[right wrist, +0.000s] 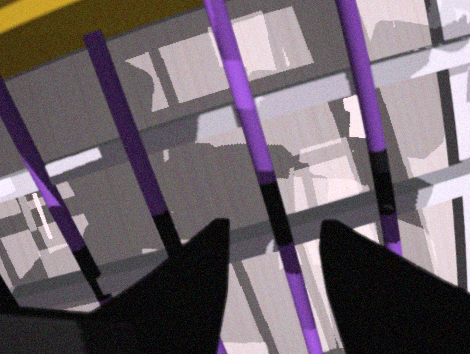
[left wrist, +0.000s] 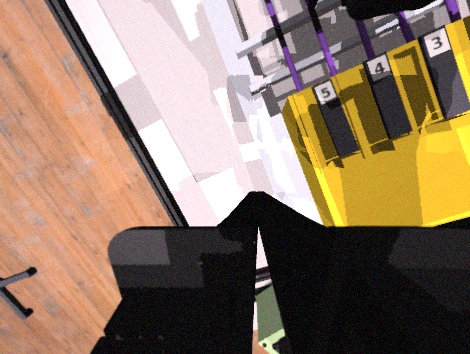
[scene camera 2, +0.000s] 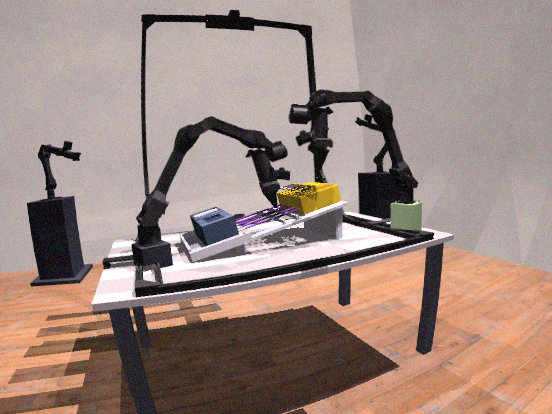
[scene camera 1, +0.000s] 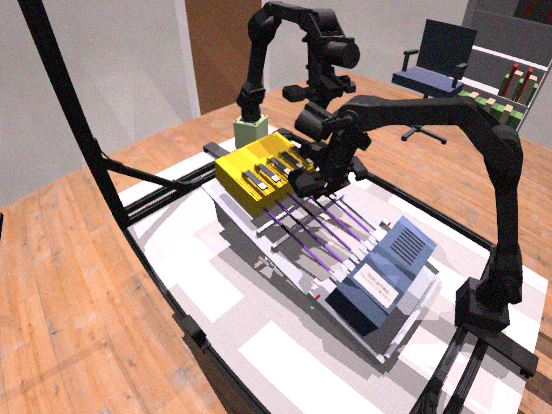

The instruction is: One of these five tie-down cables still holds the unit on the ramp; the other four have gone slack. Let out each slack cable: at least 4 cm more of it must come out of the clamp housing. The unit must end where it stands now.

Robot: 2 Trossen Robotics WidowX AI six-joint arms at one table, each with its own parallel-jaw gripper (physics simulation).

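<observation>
The yellow clamp housing (scene camera 1: 235, 187) (scene camera 2: 320, 199) (left wrist: 380, 190) sits high on the ramp (scene camera 1: 299, 282). Dark levers numbered 3, 4 and 5 show in the left wrist view. Purple cables (left wrist: 292, 70) with black bands run down to the blue unit (scene camera 1: 385, 265) (scene camera 2: 215, 229) near the low end; all look nearly straight, and I cannot tell which is taut. My left gripper (scene camera 2: 321, 179) (left wrist: 256, 198) is shut and empty, by the housing's end near lever 5. My right gripper (scene camera 2: 274, 204) (right wrist: 274, 233) is partly open above the cables, one cable showing between its fingertips; both its fingertips are hidden in scene camera 1.
Red marks (scene camera 1: 318, 297) (scene camera 1: 389, 224) stand on the ramp edges beside the unit. Crossbars (right wrist: 300, 95) lie beneath the cables. A green block (scene camera 1: 251, 131) (scene camera 2: 406, 216) bears the left arm. A black frame (scene camera 2: 280, 272) edges the table.
</observation>
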